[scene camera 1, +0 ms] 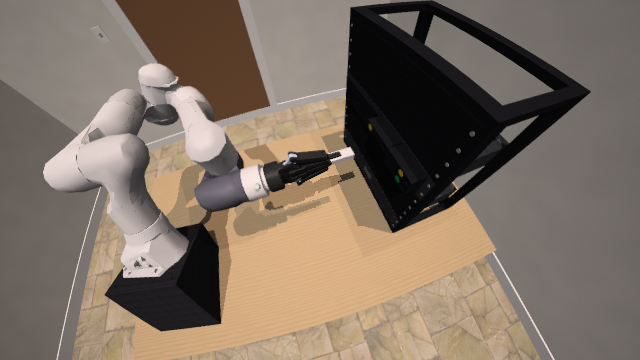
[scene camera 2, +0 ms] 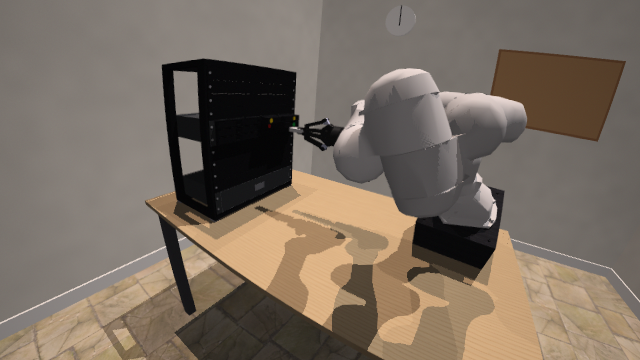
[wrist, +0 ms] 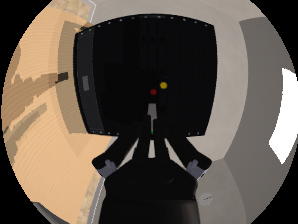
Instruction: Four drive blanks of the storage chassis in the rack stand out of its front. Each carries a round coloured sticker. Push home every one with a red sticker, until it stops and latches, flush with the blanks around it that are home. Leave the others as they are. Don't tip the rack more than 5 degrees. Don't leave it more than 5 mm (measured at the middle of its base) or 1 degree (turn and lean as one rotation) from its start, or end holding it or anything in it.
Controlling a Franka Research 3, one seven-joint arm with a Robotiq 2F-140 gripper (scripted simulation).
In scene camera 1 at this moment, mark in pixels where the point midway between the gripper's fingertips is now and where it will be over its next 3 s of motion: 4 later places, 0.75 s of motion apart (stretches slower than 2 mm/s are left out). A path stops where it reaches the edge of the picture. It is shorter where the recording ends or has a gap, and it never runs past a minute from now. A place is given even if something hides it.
My gripper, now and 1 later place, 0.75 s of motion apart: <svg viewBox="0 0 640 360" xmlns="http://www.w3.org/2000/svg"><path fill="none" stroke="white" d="M352 152L319 162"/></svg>
